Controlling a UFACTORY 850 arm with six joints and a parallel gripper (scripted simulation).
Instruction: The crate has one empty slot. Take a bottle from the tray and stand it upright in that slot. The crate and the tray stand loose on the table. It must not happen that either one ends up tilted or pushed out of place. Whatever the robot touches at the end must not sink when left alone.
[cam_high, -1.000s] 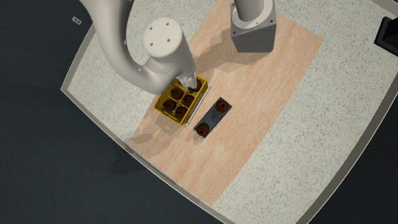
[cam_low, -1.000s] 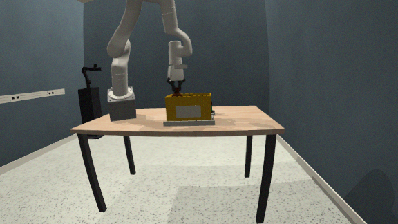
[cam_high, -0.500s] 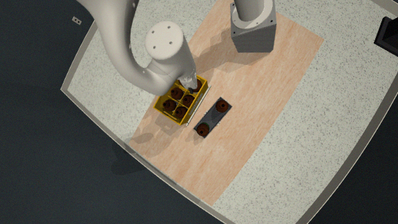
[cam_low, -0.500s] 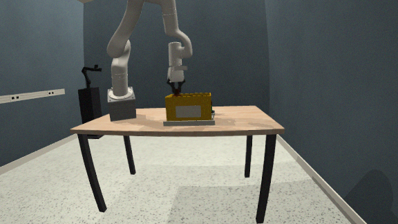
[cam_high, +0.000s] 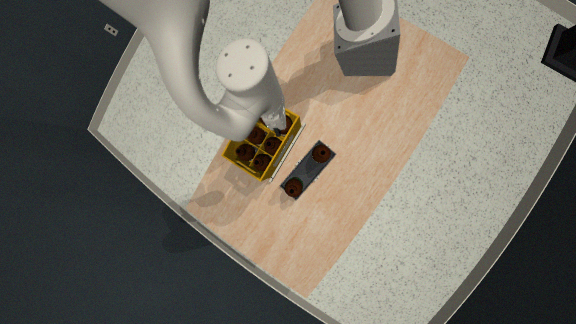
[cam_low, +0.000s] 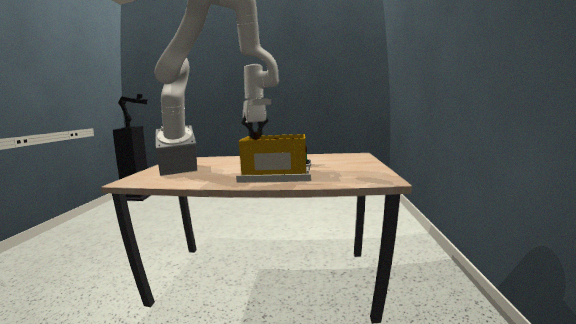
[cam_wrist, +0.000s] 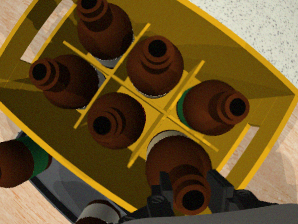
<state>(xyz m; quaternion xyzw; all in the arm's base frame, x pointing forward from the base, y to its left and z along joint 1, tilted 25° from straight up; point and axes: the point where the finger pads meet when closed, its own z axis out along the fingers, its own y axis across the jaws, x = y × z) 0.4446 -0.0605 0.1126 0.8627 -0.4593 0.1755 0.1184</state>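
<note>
The brown bottle is 70 mm below my hand. Round my hand: dark tray: 120 mm ahead, 170 mm to the left, 180 mm below; yellow crate: 80 mm ahead, 50 mm to the right, 110 mm below.
</note>
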